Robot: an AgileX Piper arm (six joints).
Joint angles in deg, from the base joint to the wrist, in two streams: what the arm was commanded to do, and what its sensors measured. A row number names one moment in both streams.
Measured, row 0:
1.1, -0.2, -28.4, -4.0, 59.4, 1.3
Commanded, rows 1 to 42:
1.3, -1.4, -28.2, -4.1, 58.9, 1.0
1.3, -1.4, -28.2, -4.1, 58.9, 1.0
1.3, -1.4, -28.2, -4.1, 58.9, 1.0
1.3, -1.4, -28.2, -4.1, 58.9, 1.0
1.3, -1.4, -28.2, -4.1, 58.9, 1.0
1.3, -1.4, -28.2, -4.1, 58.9, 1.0
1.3, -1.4, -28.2, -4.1, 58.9, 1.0
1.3, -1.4, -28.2, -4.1, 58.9, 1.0
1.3, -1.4, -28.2, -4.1, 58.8, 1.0
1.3, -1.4, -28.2, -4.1, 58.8, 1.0
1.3, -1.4, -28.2, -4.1, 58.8, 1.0
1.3, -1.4, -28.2, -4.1, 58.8, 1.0
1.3, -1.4, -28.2, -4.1, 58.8, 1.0
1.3, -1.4, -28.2, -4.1, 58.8, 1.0
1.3, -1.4, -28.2, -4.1, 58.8, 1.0
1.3, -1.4, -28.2, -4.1, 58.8, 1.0
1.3, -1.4, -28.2, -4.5, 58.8, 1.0
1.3, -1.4, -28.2, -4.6, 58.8, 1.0
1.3, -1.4, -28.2, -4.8, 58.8, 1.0
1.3, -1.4, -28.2, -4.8, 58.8, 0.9
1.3, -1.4, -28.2, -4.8, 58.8, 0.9
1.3, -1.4, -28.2, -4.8, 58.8, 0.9
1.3, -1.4, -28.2, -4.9, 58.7, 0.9
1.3, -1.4, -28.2, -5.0, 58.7, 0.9
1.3, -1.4, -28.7, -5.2, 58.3, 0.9
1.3, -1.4, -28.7, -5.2, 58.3, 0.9
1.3, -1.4, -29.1, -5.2, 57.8, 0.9
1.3, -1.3, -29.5, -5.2, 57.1, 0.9
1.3, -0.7, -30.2, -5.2, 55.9, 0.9
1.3, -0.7, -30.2, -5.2, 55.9, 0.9
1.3, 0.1, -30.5, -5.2, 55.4, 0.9
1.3, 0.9, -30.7, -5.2, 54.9, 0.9
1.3, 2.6, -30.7, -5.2, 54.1, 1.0
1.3, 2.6, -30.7, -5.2, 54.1, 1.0
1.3, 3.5, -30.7, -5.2, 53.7, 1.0
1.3, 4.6, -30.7, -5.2, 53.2, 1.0
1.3, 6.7, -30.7, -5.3, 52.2, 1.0
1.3, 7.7, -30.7, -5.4, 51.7, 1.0
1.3, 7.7, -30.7, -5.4, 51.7, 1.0
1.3, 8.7, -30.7, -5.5, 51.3, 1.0
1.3, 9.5, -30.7, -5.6, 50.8, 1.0
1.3, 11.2, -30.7, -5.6, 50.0, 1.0
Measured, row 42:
1.1, 9.3, -30.4, -4.8, 51.9, 1.3
